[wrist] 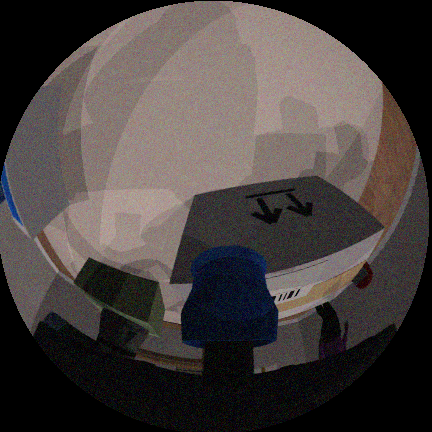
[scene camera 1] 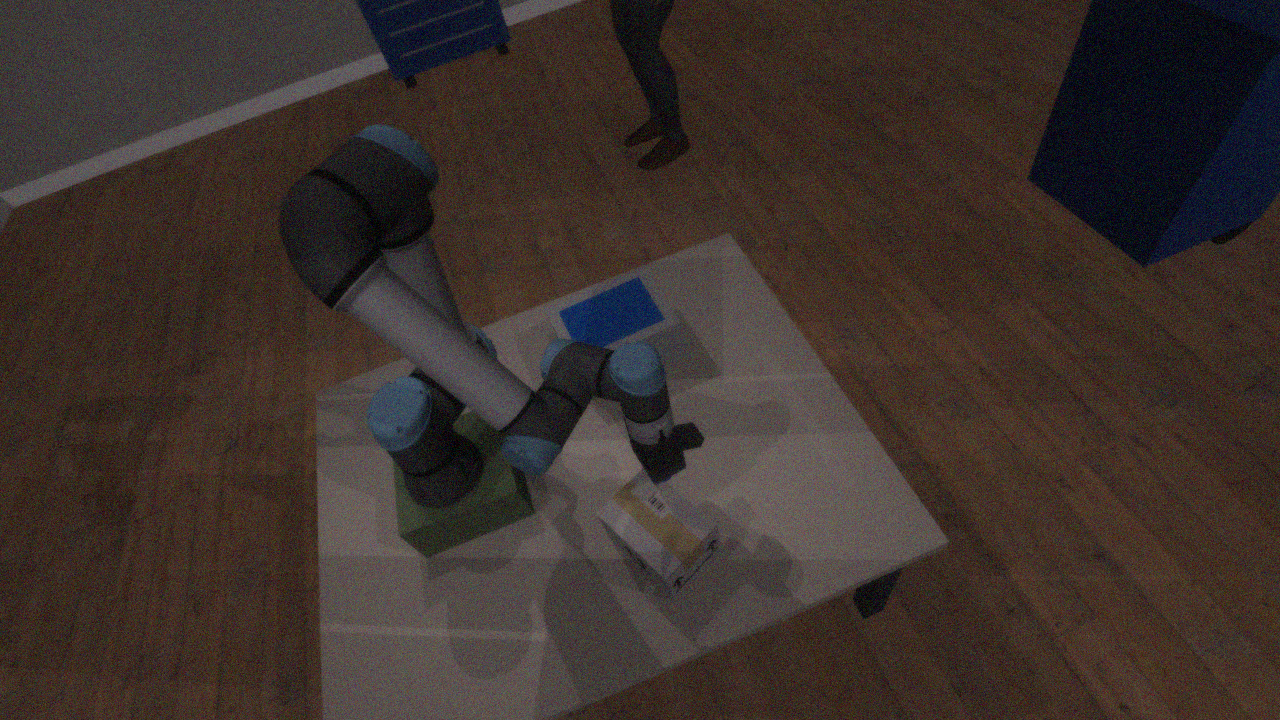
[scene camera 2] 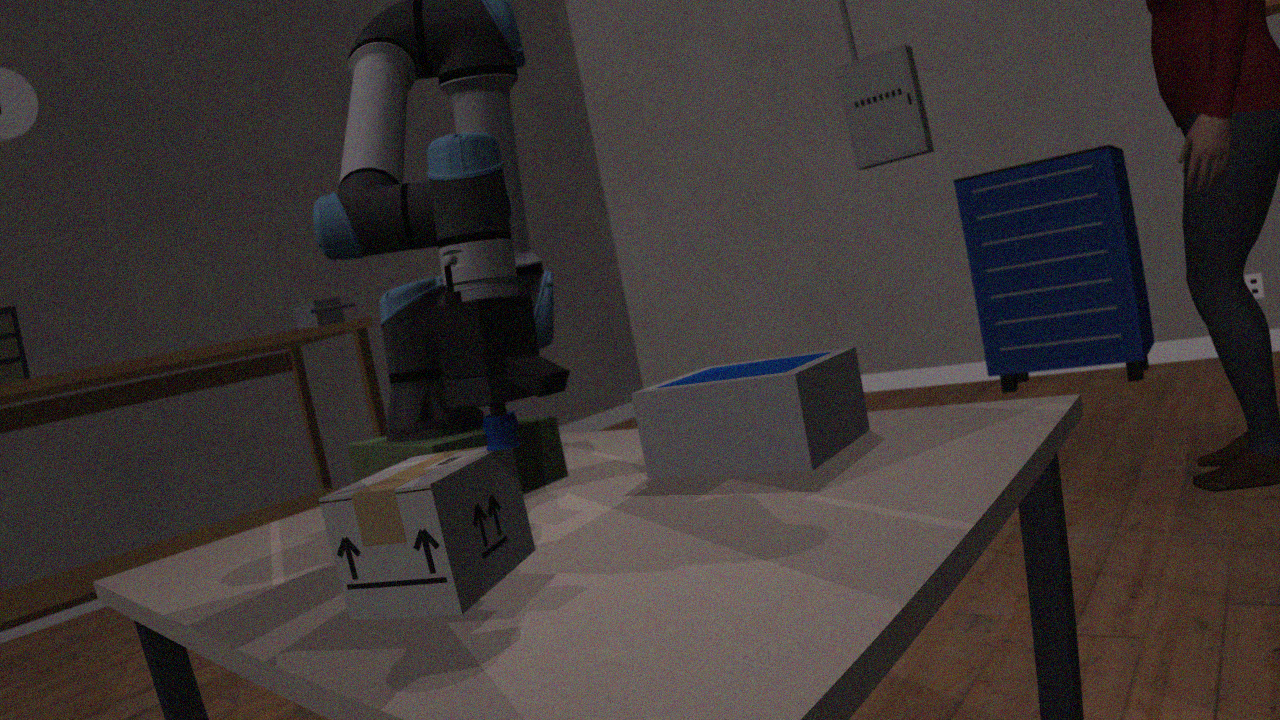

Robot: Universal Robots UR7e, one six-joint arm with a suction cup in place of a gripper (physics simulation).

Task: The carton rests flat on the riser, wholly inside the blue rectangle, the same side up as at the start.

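Places are measured from the arm's base along level axes (x ahead, y left, z up), in metres.
Pixels of known places: hand, its tool point: (wrist: 228,273) (scene camera 2: 503,446); arm's base, origin of its link: (wrist: 124,320) (scene camera 1: 446,473) (scene camera 2: 436,432).
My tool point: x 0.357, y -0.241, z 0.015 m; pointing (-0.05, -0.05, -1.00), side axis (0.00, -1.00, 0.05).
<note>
For each thing: its top centre in the pictures, then the offset to it from my tool point. Level surfaces: height alone.
- carton, centre of its top: (wrist: 294,300) (scene camera 2: 420,468) (scene camera 1: 655,519) dx -0.054, dy -0.068, dz -0.001 m
- grey riser, centre of its top: (scene camera 2: 744,369) (scene camera 1: 610,315) dx +0.092, dy +0.401, dz -0.003 m
- blue rectangle, centre of its top: (scene camera 2: 744,369) (scene camera 1: 610,315) dx +0.092, dy +0.401, dz -0.003 m
- white table, height of its surface: dz -0.123 m
The carton (scene camera 1: 656,535) (scene camera 2: 416,526) (wrist: 282,225) stands on the table near its front edge, white with brown tape on top and black up-arrows on its sides. My suction cup (scene camera 2: 499,433) (wrist: 229,298) is blue and hangs just above the carton's top, close to the edge nearest the arm's base, and holds nothing. I cannot tell whether it touches the carton. The grey riser (scene camera 2: 726,442) (wrist: 31,169) stands further back on the table, apart from the carton. The blue rectangle (scene camera 1: 610,312) (scene camera 2: 742,370) (wrist: 8,193) on its top is bare.
The arm stands on a green base (scene camera 1: 470,519) (scene camera 2: 539,457) (wrist: 120,294) beside the carton. The white table (scene camera 1: 819,465) (scene camera 2: 780,580) ends just past the carton. A person (scene camera 1: 656,77) stands on the wooden floor behind. A blue cabinet (scene camera 1: 430,30) (scene camera 2: 1043,263) stands by the wall.
</note>
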